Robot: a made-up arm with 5 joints. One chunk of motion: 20 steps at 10 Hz.
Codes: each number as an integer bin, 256 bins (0 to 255) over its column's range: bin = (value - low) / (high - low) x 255, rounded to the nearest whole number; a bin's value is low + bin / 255 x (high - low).
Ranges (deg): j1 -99.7..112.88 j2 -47.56..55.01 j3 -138.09..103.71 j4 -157..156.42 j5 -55.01..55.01
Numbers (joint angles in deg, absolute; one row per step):
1: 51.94 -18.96 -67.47 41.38 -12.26
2: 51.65 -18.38 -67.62 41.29 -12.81
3: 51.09 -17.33 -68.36 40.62 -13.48
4: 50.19 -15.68 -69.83 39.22 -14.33
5: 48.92 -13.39 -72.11 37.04 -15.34
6: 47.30 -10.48 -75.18 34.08 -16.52
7: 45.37 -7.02 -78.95 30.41 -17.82
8: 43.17 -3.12 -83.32 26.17 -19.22
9: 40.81 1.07 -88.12 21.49 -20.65
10: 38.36 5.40 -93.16 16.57 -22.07
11: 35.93 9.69 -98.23 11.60 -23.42
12: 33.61 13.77 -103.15 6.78 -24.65
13: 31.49 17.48 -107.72 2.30 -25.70
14: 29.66 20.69 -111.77 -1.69 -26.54
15: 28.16 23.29 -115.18 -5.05 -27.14
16: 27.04 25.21 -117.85 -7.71 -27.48
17: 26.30 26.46 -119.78 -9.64 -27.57
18: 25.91 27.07 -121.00 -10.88 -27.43
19: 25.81 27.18 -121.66 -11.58 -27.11
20: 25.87 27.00 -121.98 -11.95 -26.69
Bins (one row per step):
1: 182 71 74 161 99
2: 182 73 74 161 98
3: 181 75 74 161 96
4: 180 79 72 160 94
5: 178 85 70 158 92
6: 176 92 66 155 89
7: 174 101 62 152 86
8: 171 110 58 149 83
9: 169 121 53 145 80
10: 166 132 47 141 76
11: 163 142 42 137 73
12: 160 152 37 133 70
13: 157 162 32 130 68
14: 155 170 28 126 66
15: 153 176 24 124 65
16: 152 181 21 121 64
17: 151 184 19 120 64
18: 151 186 18 119 64
19: 151 186 17 118 65
20: 151 185 17 118 66

